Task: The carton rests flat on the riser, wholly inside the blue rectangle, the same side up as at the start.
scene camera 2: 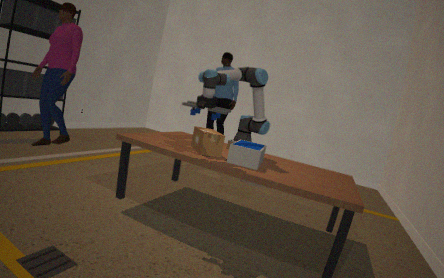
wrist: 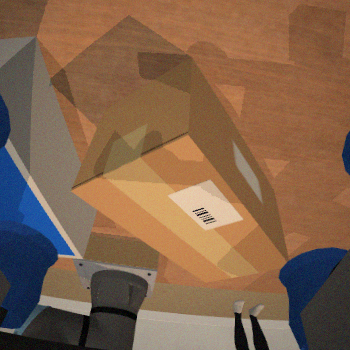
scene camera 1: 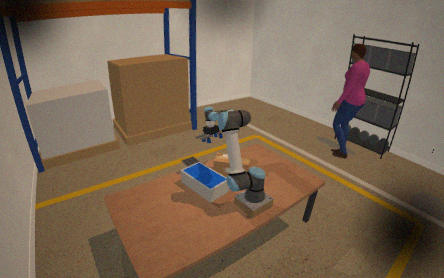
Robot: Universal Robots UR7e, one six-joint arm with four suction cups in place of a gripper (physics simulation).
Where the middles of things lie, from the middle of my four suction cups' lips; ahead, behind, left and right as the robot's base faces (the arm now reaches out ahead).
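Scene:
Going by their middles, the brown carton is the nearest to my suction cup of the things named here. I find the brown carton (scene camera 2: 209, 142) 3 cm to the right of my suction cup, 22 cm behind it and 20 cm below it. There is a riser (scene camera 1: 206, 182) too, and it is 28 cm to the left of my suction cup, 22 cm behind it and 21 cm below it.

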